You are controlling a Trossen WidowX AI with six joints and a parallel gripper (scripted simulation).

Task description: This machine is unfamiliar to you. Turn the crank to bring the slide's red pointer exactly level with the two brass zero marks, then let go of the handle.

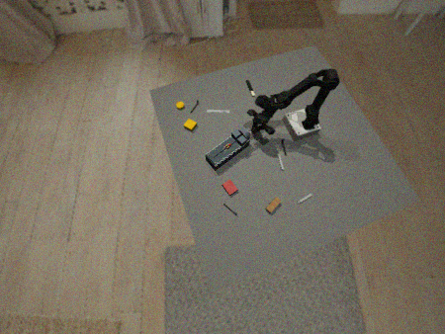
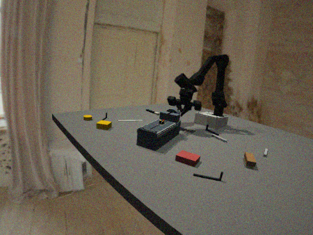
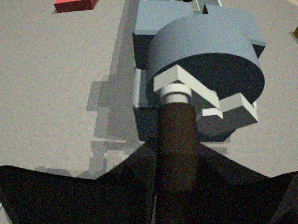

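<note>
My gripper tip is 20 mm below the dark handle, 10 mm to the left of it and 10 mm past it. From my gripper tip the other things lie so: red pointer: 140 mm ahead, 50 mm to the left; then yellow block: 340 mm ahead, 180 mm to the right, 70 mm below; then red block: 270 mm to the left, 190 mm ahead, 80 mm below.
</note>
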